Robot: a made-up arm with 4 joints.
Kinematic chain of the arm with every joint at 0, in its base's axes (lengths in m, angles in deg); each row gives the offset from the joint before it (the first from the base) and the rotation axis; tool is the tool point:
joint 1: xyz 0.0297 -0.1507 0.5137 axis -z
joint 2: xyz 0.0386 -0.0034 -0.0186 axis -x
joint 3: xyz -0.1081 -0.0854 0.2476 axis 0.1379 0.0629 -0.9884
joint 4: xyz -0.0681 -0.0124 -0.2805 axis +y
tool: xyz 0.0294 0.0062 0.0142
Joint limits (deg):
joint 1: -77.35..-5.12
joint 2: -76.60..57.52
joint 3: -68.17..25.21
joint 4: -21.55..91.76
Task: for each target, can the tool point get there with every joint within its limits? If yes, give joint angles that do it. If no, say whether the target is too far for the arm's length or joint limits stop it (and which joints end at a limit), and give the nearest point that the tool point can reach.
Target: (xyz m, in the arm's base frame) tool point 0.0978 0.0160 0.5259
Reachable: no: joint limits stop it (at a limit: joint 1, joint 2, joint 3) | nearest point 0.1233 -0.2097 0.6033 | short by 0.240 m
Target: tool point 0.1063 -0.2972 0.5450
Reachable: yes | joints -55.84 40.19 -39.84 69.76
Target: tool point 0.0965 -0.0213 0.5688
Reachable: no: joint limits stop it (at a limit: joint 1, joint 2, joint 3) | nearest point 0.1200 -0.2096 0.6051 | short by 0.193 m
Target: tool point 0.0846 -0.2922 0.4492
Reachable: yes | joints -60.21 -0.53 -18.47 47.49
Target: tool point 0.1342 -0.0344 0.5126
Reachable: no: joint limits stop it (at a limit: joint 1, joint 3) | nearest point 0.1656 -0.2190 0.5296 | short by 0.188 m
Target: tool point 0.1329 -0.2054 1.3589
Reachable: no: too far | nearest point 0.1058 -0.2134 0.6226 | short by 0.737 m
